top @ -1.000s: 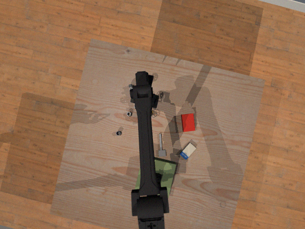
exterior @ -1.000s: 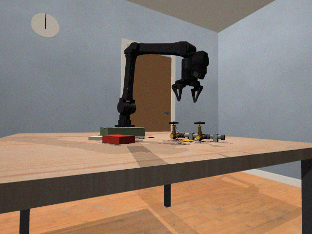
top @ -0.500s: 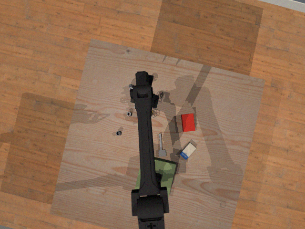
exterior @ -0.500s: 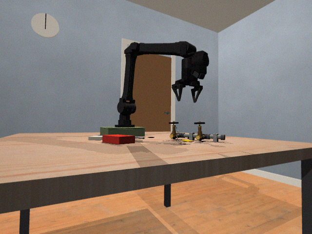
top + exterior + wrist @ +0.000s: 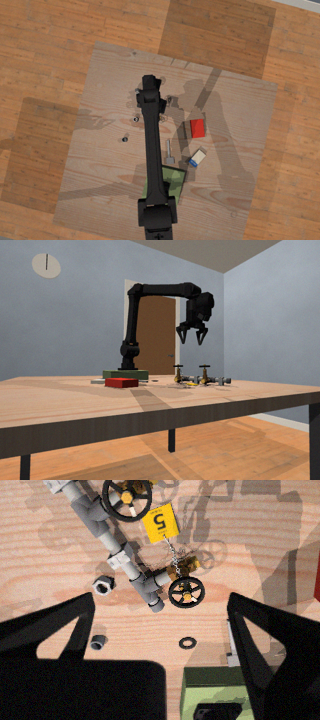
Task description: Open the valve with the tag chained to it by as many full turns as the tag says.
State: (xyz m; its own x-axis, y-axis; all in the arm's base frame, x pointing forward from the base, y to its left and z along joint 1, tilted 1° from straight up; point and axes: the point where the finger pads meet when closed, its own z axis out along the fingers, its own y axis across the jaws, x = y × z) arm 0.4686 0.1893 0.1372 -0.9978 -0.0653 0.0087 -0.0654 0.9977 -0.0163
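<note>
The yellow tag lies 19 cm below my hand. From my hand the other things lie so: grey tool (26 cm behind, 19 cm to the right, 19 cm below); then red block (32 cm to the right, 18 cm below, 4 cm behind).
</note>
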